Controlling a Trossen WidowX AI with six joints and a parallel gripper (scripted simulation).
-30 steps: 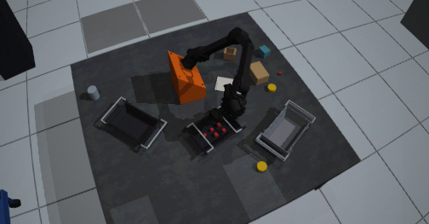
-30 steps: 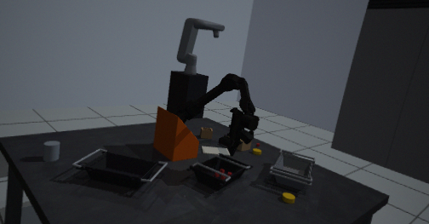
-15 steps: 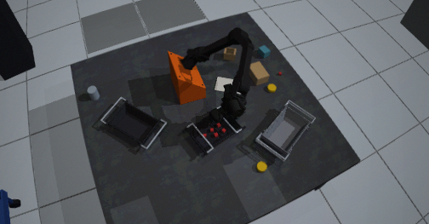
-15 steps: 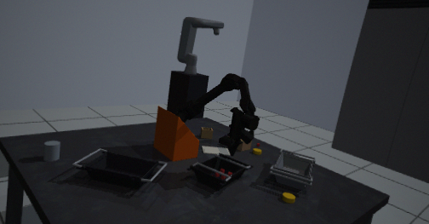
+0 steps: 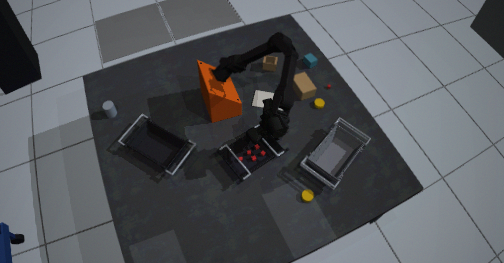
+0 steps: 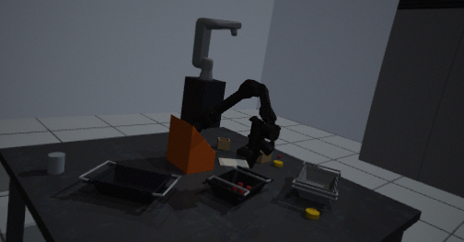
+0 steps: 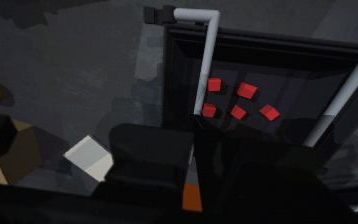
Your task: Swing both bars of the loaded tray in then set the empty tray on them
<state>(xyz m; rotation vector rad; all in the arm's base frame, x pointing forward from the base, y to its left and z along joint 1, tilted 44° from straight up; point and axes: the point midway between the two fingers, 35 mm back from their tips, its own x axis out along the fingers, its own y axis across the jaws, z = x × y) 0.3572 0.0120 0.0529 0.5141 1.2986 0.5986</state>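
The black tray lies 220 mm behind my gripper tip, 430 mm to the right of it and 40 mm below it. Also, from my gripper tip: pale block (220 mm behind, 150 mm to the left, 80 mm below); tan box (200 mm behind, 340 mm to the left, 60 mm below); teal cube (330 mm behind, 490 mm to the left, 60 mm below).
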